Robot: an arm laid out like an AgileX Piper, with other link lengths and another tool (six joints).
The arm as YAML. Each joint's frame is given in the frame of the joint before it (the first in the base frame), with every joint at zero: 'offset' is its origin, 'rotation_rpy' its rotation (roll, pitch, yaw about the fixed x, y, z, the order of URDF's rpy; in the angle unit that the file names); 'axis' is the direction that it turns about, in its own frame. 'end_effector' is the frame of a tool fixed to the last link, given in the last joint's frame.
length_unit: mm
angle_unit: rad
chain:
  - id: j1
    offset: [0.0, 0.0, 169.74]
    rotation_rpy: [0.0, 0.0, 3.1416]
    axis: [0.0, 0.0, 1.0]
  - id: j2
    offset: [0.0, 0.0, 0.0]
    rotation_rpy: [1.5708, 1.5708, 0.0]
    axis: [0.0, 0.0, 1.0]
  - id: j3
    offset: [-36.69, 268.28, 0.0]
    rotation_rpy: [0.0, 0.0, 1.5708]
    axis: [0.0, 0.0, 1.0]
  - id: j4
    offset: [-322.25, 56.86, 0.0]
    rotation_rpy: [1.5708, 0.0, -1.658]
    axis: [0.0, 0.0, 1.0]
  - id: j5
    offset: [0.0, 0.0, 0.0]
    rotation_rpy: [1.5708, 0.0, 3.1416]
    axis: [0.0, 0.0, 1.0]
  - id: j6
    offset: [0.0, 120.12, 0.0]
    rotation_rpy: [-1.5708, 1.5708, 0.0]
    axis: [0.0, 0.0, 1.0]
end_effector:
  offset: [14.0, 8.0, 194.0]
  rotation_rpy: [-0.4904, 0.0, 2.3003]
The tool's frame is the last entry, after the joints.
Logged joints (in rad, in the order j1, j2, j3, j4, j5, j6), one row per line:
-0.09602, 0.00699, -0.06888, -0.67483, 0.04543, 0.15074
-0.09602, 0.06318, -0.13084, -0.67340, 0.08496, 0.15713
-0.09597, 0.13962, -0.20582, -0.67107, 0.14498, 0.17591
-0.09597, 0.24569, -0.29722, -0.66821, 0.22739, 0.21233
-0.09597, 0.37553, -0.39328, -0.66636, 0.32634, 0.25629
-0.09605, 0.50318, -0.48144, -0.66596, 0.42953, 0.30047
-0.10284, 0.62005, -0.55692, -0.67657, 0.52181, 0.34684
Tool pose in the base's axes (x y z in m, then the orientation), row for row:
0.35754, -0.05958, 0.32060, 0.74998, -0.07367, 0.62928, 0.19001
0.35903, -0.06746, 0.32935, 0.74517, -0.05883, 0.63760, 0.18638
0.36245, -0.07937, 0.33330, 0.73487, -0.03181, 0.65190, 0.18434
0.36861, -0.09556, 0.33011, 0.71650, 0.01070, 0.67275, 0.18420
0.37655, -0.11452, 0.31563, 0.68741, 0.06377, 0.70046, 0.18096
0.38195, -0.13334, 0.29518, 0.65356, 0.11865, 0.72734, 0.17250
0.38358, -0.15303, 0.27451, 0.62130, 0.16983, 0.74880, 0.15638
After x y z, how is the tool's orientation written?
As a quaternion, w x y z.
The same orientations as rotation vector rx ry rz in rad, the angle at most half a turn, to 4 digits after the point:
-0.1610, 1.3752, 0.4152
-0.1288, 1.3959, 0.4080
-0.0699, 1.4328, 0.4052
0.0237, 1.4891, 0.4077
0.1428, 1.5680, 0.4051
0.2692, 1.6500, 0.3913
0.3903, 1.7209, 0.3594

